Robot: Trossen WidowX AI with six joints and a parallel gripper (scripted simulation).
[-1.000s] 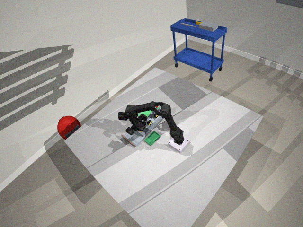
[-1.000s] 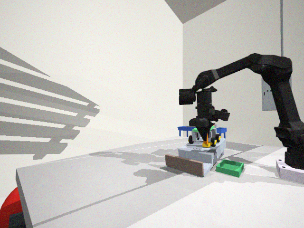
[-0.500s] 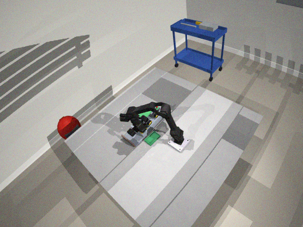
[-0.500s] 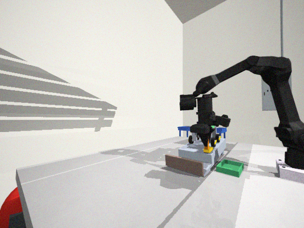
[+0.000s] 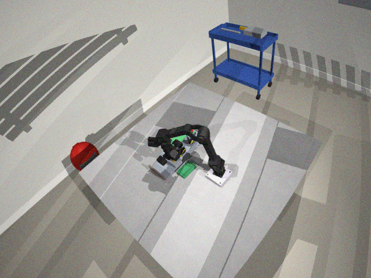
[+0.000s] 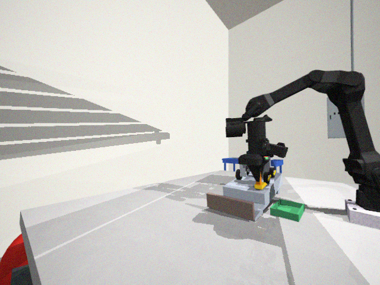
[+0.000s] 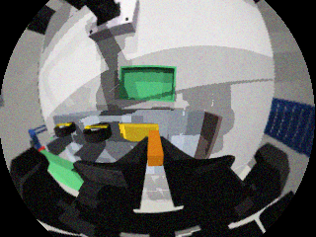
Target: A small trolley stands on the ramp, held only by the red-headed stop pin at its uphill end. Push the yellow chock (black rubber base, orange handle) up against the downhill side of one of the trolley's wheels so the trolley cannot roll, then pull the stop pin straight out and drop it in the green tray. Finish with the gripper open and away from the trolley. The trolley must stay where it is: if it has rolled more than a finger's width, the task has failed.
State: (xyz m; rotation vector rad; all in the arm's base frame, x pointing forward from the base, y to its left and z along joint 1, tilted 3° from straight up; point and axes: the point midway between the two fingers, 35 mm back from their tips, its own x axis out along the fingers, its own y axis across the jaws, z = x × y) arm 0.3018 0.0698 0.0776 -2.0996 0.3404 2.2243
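My gripper tip is 2 cm past the red-headed stop pin, 23 cm to the left of it and 4 cm below it. Round my gripper tip: grey ramp 2 cm ahead, 13 cm to the right, 4 cm below; green tray 8 cm behind, 1 cm to the right, 10 cm below; yellow chock 2 cm to the right.
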